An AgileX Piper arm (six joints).
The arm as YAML. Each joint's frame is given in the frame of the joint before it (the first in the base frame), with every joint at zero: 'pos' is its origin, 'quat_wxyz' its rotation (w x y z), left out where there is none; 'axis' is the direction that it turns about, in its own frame. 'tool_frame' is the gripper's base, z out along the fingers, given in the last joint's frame.
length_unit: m
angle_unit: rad
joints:
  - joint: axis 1
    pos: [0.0, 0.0, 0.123]
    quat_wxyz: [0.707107, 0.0, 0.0, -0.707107]
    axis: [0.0, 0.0, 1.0]
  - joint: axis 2
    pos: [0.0, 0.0, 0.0]
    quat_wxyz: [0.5, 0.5, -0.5, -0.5]
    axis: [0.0, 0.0, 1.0]
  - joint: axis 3
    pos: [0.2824, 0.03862, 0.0]
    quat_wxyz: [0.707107, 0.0, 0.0, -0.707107]
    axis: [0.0, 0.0, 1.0]
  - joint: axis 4
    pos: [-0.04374, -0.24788, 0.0]
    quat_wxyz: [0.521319, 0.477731, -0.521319, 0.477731]
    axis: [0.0, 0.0, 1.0]
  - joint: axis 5
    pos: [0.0, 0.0, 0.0]
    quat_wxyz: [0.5, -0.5, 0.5, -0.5]
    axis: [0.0, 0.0, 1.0]
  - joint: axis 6
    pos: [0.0, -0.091, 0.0]
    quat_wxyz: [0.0, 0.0, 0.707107, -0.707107]
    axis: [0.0, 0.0, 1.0]
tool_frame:
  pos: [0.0, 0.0, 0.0]
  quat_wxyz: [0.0, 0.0, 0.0, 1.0]
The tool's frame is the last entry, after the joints.
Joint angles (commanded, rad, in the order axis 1, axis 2, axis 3, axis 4, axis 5, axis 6), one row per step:
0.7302 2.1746 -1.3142 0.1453 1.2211 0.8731
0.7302 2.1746 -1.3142 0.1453 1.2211 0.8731
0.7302 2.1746 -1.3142 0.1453 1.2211 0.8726
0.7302 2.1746 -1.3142 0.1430 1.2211 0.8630
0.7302 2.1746 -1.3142 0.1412 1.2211 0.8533
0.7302 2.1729 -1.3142 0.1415 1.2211 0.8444
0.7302 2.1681 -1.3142 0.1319 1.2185 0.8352
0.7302 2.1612 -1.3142 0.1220 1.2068 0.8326
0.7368 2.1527 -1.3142 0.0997 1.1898 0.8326
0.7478 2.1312 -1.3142 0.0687 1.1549 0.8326
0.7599 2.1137 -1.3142 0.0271 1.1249 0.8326
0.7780 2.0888 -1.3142 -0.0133 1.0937 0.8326
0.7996 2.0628 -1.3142 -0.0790 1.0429 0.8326
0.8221 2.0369 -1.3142 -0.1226 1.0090 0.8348
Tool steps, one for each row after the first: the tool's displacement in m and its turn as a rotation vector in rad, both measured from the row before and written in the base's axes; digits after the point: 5 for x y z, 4 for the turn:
0.00000 0.00000 0.00000 0.0000 0.0000 0.0000
0.00000 0.00000 0.00000 0.0002 0.0001 0.0005
0.00012 -0.00016 -0.00002 0.0025 0.0005 0.0103
0.00009 -0.00012 -0.00002 0.0028 0.0008 0.0100
0.00002 0.00006 0.00060 0.0048 0.0004 0.0078
0.00076 -0.00043 0.00150 0.0031 -0.0087 0.0148
0.00141 0.00007 0.00192 0.0072 -0.0188 0.0081
0.00082 0.00126 0.00226 0.0040 -0.0306 0.0205
0.00156 0.00307 0.00640 0.0197 -0.0583 0.0297
0.00142 0.00248 0.00536 0.0090 -0.0566 0.0385
-0.00012 0.00438 0.00829 0.0167 -0.0619 0.0440
0.00143 0.00533 0.00887 0.0193 -0.0895 0.0644
-0.00146 0.00583 0.00949 0.0207 -0.0651 0.0494

